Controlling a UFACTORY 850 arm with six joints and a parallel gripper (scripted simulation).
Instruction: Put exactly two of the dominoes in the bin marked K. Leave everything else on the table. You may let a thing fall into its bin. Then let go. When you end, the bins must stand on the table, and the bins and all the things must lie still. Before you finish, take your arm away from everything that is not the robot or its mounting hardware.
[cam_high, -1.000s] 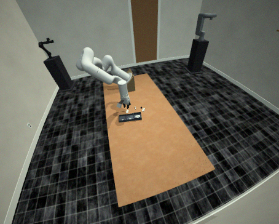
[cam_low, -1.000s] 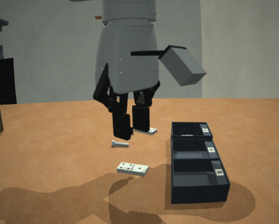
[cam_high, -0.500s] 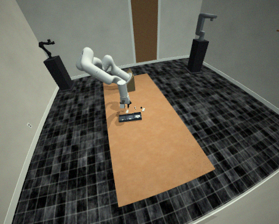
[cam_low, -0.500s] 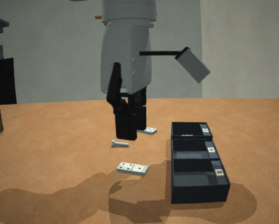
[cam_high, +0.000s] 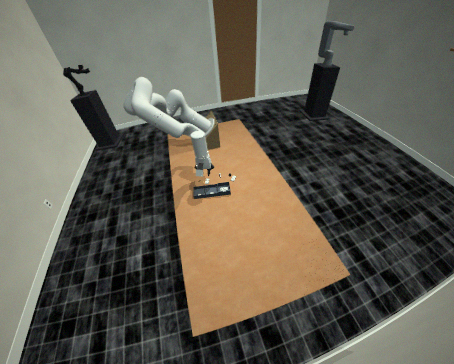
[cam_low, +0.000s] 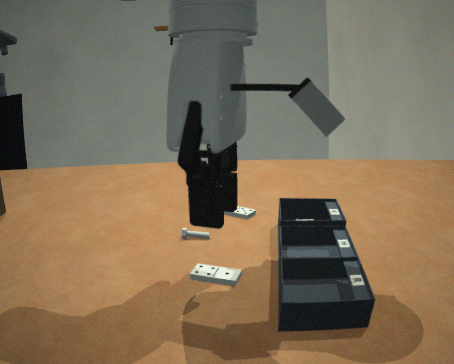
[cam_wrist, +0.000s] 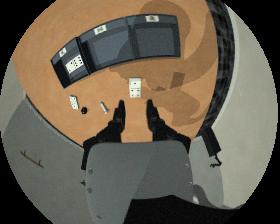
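The white domino lies 80 mm below my hand. Round my hand: black die (170 mm to the left, 80 mm below, 30 mm behind); grey bolt (100 mm to the left, 80 mm below, 40 mm behind); bin row (110 mm ahead, 70 mm below, 30 mm to the left).
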